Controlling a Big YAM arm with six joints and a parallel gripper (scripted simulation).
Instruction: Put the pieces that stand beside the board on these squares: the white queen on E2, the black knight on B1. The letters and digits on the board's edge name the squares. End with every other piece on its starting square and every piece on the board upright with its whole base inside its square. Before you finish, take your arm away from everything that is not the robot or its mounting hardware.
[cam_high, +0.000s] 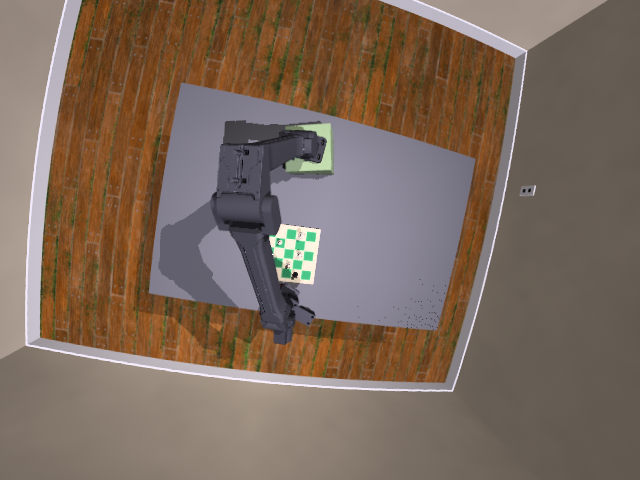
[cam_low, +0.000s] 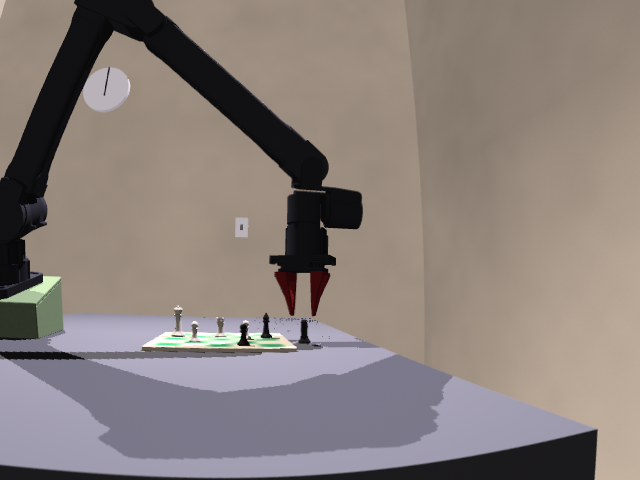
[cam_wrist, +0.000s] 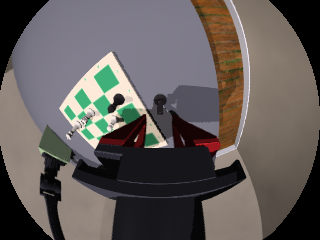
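Right now the green-and-cream chessboard is 140 mm behind my hand, 50 mm below it and 10 mm to the right of it.
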